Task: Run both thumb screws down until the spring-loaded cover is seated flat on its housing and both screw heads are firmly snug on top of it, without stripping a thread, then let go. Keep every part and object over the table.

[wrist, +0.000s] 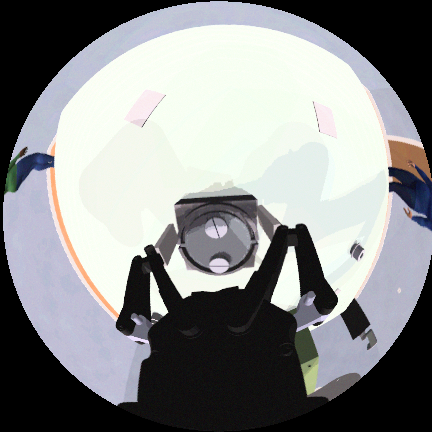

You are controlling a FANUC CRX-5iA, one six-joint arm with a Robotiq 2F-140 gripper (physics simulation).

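Frame: origin at the arm's base, x down, y left, z ahead, level; millimetres.
Seen in the pictures: gripper, fingertip midpoint: (215, 222).
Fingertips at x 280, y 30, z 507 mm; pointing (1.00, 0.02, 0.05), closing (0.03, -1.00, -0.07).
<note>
Offsets run from my fingertips to a thing's top centre. "spot": to the spot under its first point. Level surfaces: height alone.
A grey square housing @[spot: dx +13, dy +36, dz +25 mm] (187, 210) stands on the white table in the lower middle of the wrist view. A round grey cover @[dx -1, dy +7, dz -34 mm] (197, 249) lies inside its dark ring. One thumb screw @[dx -12, dy +0, dz -3 mm] (216, 228) shows its pale slotted head near the cover's middle. The other thumb screw @[dx -13, dy +14, dz -65 mm] (219, 265) is at the cover's near side, with its dark head side showing. How high each head stands above the cover is hard to tell from above. My gripper (215, 222) is open, its pads wide apart on either side of the housing, near its side edges, with neither screw head held.
The large white table @[dx +53 mm] (220, 65) carries two pink patches @[dx +50, dy +78, dz +250 mm] (145, 108) @[dx +50, dy -287, dz +144 mm] (325, 120) and a small grey cylinder @[dx +4, dy -392, dz -235 mm] (357, 251) near its right edge. People stand at the left and right edges. A green box (306, 347) shows at the lower right.
</note>
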